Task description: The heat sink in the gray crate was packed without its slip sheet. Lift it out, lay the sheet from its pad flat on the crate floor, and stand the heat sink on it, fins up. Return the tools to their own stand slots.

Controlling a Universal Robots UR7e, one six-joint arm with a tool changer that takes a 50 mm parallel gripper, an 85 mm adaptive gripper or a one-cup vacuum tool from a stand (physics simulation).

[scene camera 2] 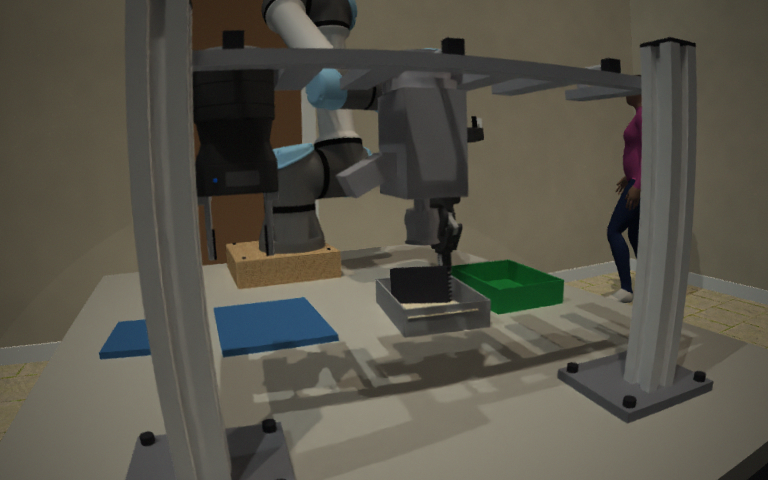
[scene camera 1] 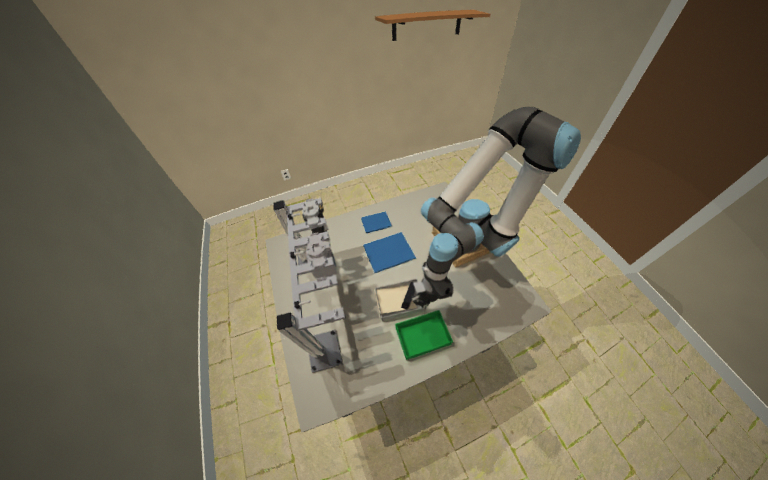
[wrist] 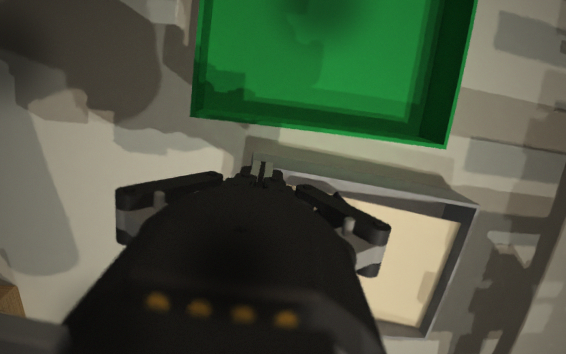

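Seen in the pictures: arm's base, link origin: (scene camera 2: 292,247).
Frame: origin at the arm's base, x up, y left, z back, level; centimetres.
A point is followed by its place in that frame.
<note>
The black heat sink (scene camera 1: 408,295) @[x 1.2, y 21.6, z -33.5 cm] (scene camera 2: 419,284) @[x -1.6, y 19.7, z -33.9 cm] stands on edge inside the gray crate (scene camera 2: 447,323) @[x -4.5, y 20.2, z -46.0 cm] (wrist: 462,240) @[x -1.9, y 23.9, z -45.7 cm]; its fin edges face right in scene camera 2. In the wrist view the tool body hides most or all of it. A flat cream sheet (scene camera 1: 390,300) @[x -3.7, y 20.0, z -40.6 cm] (wrist: 410,260) @[x -3.4, y 20.8, z -42.5 cm] covers the crate floor. The adaptive gripper (scene camera 2: 445,267) (wrist: 262,171) on the arm is shut, its fingertips together with no object seen between them. It points down low at the crate's edge, beside the heat sink's finned side. Whether it touches the heat sink cannot be told.
A green bin (scene camera 1: 424,336) @[x -5.7, y 37.4, z -30.7 cm] (scene camera 2: 526,294) @[x -3.2, y 36.5, z -40.7 cm] (wrist: 310,65) @[x -5.6, y 34.7, z -30.4 cm] stands close beside the crate. Two blue pads (scene camera 1: 389,252) @[x -4.9, y -4.7, z -35.6 cm] (scene camera 1: 376,221) @[x -4.9, y -25.6, z -38.0 cm] lie on the table. The tool stand (scene camera 2: 339,59) @[x 27.4, y 1.6, z -73.2 cm] holds the parallel gripper (scene camera 2: 235,141) and the gray vacuum tool (scene camera 2: 424,141) @[x 21.2, y 10.1, z -67.1 cm]. A person (scene camera 2: 631,152) stands beyond the table.
</note>
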